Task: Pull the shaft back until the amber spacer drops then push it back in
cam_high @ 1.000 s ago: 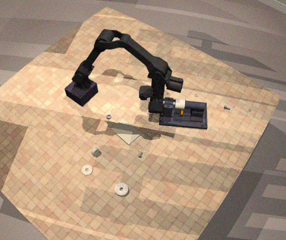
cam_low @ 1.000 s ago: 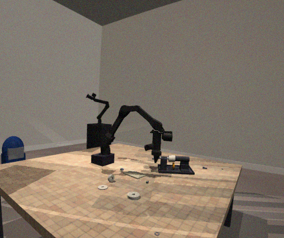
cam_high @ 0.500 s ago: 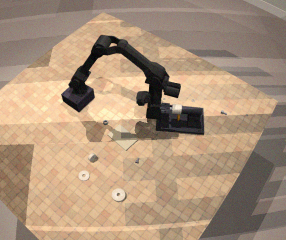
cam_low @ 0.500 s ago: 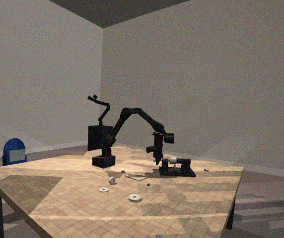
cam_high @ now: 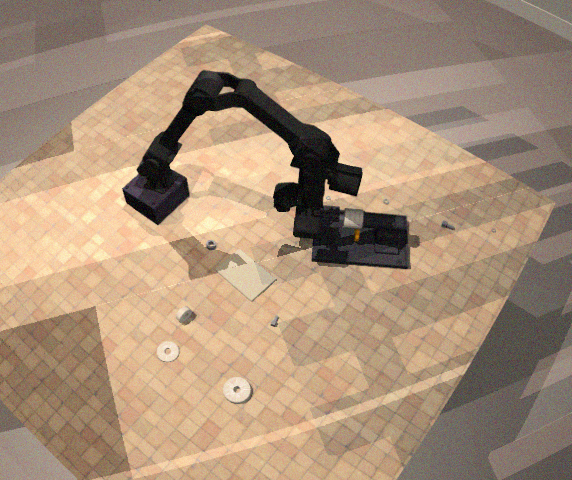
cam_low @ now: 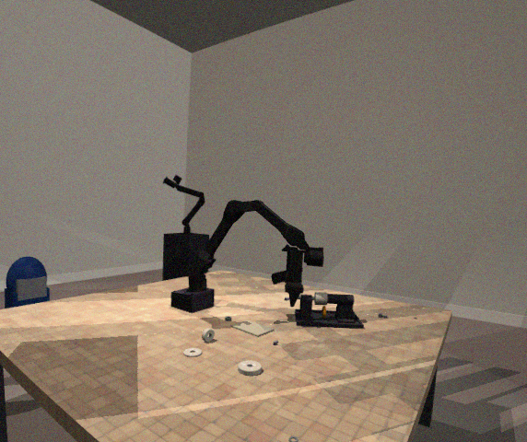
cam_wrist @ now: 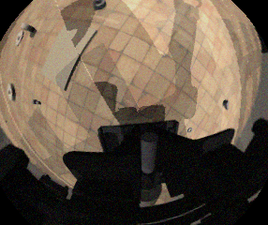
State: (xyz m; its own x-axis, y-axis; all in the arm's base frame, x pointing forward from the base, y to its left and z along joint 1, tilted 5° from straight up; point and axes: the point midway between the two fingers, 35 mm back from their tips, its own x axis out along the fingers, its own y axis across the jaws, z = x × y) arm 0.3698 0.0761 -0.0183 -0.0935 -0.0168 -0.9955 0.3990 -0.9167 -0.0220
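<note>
Right now my gripper tip is 60 mm short of the grey shaft, 30 mm to the right of it and 30 mm below it. The rest, counted from my gripper tip: white spacer 90 mm ahead, 40 mm to the left, 30 mm above; then pale flat card 70 mm behind, 170 mm to the right, 40 mm below; then amber spacer 110 mm ahead, 50 mm to the left, 20 mm below.
</note>
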